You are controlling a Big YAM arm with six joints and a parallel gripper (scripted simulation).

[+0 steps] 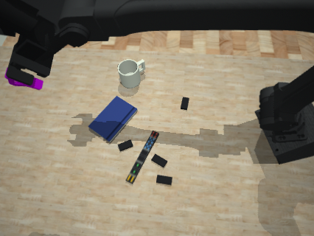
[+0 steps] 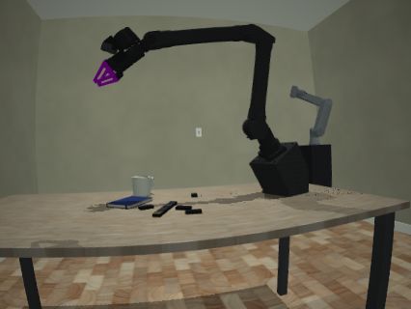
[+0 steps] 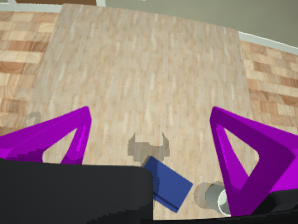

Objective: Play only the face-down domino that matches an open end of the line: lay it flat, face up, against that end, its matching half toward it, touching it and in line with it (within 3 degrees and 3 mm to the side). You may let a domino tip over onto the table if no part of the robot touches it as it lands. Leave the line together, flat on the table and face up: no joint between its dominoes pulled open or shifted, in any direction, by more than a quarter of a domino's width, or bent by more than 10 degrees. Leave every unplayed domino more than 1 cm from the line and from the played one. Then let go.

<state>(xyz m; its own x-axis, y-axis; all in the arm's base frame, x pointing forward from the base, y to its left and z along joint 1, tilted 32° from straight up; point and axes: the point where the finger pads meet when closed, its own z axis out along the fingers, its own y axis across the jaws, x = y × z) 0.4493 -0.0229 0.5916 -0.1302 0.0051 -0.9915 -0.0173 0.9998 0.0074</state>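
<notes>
Right now my hand is 29 cm past the black domino, 3 cm to the right of it and 46 cm above it. Round my hand: white mug (12 cm behind, 31 cm to the right, 42 cm below); blue book (9 cm behind, 12 cm to the right, 45 cm below).
</notes>
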